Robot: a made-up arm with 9 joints. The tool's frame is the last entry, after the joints.
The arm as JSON. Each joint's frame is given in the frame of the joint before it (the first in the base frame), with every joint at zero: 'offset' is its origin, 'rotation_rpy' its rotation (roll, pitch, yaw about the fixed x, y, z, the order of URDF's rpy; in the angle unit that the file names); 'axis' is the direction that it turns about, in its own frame. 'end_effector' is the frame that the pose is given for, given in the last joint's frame.
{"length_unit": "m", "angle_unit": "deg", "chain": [
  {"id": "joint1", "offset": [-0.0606, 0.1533, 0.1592], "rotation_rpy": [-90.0, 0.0, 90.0], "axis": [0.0, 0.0, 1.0]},
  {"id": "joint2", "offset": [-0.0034, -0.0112, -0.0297], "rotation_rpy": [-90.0, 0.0, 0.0], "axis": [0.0, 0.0, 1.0]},
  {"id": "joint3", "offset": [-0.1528, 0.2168, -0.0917], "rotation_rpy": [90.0, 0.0, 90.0], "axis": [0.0, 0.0, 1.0]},
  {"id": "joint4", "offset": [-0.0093, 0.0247, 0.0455], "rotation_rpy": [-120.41, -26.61, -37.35], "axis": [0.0, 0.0, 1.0]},
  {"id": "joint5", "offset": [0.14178, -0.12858, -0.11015], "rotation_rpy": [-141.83, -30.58, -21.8], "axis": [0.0, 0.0, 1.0]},
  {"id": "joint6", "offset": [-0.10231, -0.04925, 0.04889], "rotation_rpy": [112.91, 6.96, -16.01], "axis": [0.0, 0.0, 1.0]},
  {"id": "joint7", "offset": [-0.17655, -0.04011, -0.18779], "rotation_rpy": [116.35, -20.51, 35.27], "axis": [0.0, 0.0, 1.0]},
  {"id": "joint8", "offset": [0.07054, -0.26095, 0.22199], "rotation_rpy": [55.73, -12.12, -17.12], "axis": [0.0, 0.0, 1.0]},
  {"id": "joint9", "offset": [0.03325, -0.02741, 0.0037], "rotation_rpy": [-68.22, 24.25, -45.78], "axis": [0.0, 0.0, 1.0]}
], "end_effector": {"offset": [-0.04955, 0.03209, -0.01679], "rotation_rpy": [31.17, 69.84, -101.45]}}
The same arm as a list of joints. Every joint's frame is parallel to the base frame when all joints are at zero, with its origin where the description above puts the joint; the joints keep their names.
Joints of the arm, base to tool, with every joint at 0 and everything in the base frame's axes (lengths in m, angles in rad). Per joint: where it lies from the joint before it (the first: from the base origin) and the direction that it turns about. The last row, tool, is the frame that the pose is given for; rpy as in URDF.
joint1: axis -1 0 0 offset -0.0606 0.1533 0.1592
joint2: axis 0 0 -1 offset 0.0297 -0.0034 0.0112
joint3: axis 0 1 0 offset 0.2168 -0.1528 0.0917
joint4: axis 0.703478 -0.452586 -0.547983 offset -0.0093 0.0455 -0.0247
joint5: axis -0.049102 0.24751 0.96764 offset 0.0233 0.2125 0.0554
joint6: axis 0.068202 -0.987326 -0.143304 offset -0.0787 -0.0702 0.0645
joint7: axis 0.542414 0.550614 -0.634516 offset -0.1922 0.1763 0.0044
joint8: axis -0.0001 1 0.0001 offset 0.1799 0.2941 0.0591
joint9: axis 0.929579 0.338392 -0.146197 offset 0.0179 0.0037 0.0392
tool: offset -0.0223 -0.0125 -0.0558 rpy 1.8772 -0.242 -3.1379

